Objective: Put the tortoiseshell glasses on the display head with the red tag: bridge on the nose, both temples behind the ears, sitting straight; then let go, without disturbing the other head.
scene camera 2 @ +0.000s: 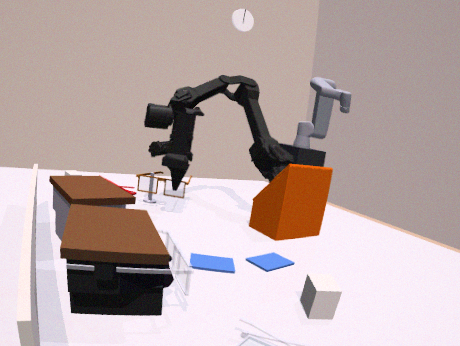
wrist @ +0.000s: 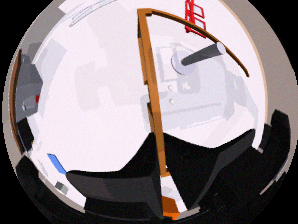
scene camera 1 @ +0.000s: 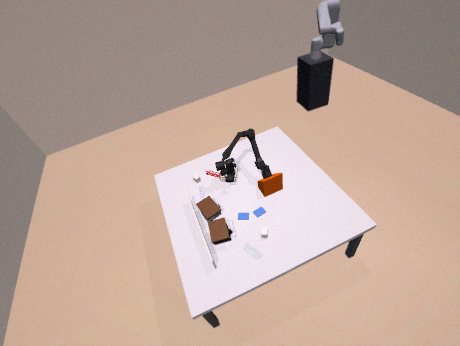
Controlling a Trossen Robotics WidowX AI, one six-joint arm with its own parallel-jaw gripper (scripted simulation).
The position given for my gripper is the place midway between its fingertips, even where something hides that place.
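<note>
White cube (scene camera 2: 321, 295). Silver stand (wrist: 184, 63). My gripper (scene camera 2: 174, 190), (wrist: 155, 136).
</note>
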